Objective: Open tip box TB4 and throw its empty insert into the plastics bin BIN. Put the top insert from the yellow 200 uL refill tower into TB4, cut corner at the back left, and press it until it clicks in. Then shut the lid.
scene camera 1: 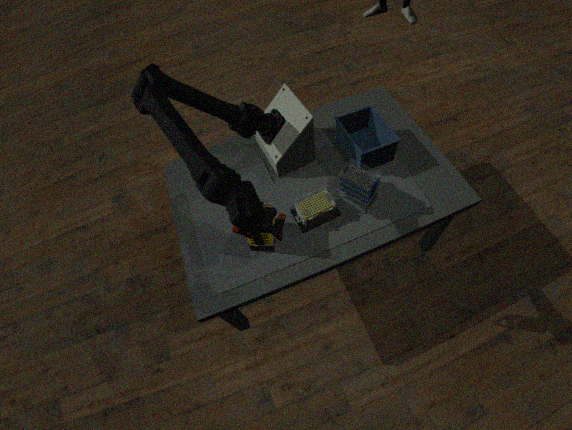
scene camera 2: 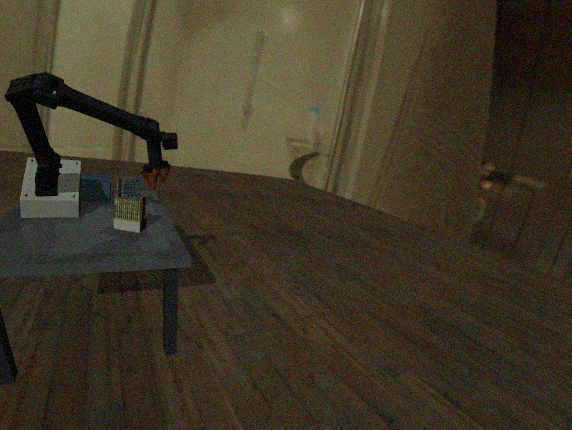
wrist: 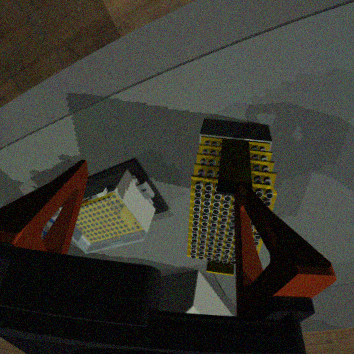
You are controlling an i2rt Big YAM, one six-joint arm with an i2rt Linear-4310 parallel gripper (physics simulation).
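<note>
My gripper (scene camera 1: 257, 233) (scene camera 2: 156, 179) (wrist: 163, 177) is wide open and empty. It hangs above the table; in the wrist view its right finger overlaps the yellow refill tower. The yellow refill tower (scene camera 1: 262, 242) (scene camera 2: 128, 210) (wrist: 214, 220) stands upright, with several stacked inserts, round tip openings on top and a dark strap-like band over one side. A tip box (scene camera 1: 315, 206) (wrist: 106, 218) with a flat yellow insert of grey holes lies beside the tower, left of it in the wrist view. Its label and lid state are too dark to read. The blue bin (scene camera 1: 345, 137) (scene camera 2: 97, 187) stands at the back.
A blue tip tower (scene camera 1: 359, 184) (scene camera 2: 131, 187) stands between the tip box and the bin; a sliver shows behind my left finger in the wrist view. The white arm base (scene camera 1: 295, 107) (scene camera 2: 50, 207) (wrist: 207, 300) rises from the table (scene camera 1: 220, 280) (scene camera 2: 75, 250) (wrist: 300, 60). A person's feet show beyond it.
</note>
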